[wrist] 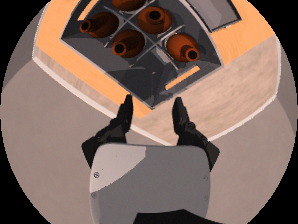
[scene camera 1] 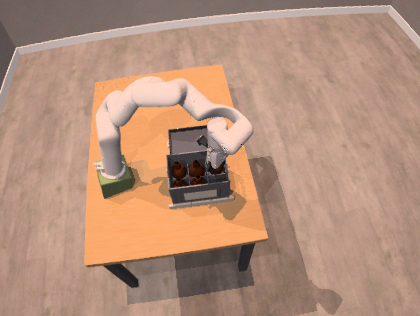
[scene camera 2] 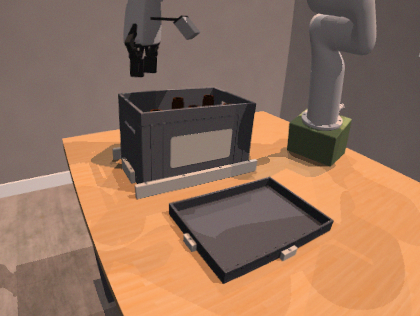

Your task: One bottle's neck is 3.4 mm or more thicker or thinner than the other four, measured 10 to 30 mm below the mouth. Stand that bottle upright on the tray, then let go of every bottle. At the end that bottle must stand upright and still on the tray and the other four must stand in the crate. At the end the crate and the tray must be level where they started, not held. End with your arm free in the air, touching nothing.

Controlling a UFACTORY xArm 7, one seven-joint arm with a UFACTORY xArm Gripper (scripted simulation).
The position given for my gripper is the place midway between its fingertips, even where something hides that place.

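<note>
My gripper (scene camera 2: 143,74), (wrist: 153,102) is visible to me. A dark tray (scene camera 2: 257,220), (scene camera 1: 180,139) is present, as is a crate (scene camera 2: 161,144), (scene camera 1: 218,186). Also visible: a light grey rail base (scene camera 2: 156,187).
</note>
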